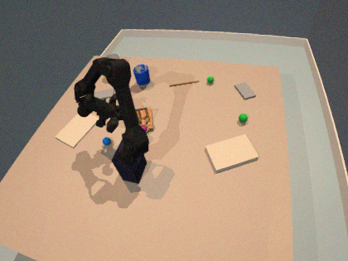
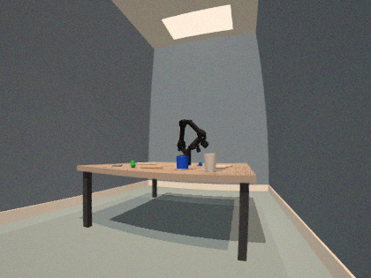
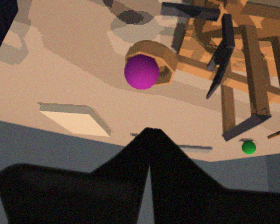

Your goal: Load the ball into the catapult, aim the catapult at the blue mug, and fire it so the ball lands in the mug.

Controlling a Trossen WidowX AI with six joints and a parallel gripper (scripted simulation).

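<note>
My gripper tip is 70 mm above the purple ball, 50 mm to the left of it and 10 mm short of it. From my gripper tip the other things lie so: blue ball (120 mm to the left, 110 mm below, 80 mm behind); then orange catapult (80 mm below, 70 mm ahead, 10 mm to the right); then blue mug (400 mm ahead, 140 mm to the left, 100 mm below).
</note>
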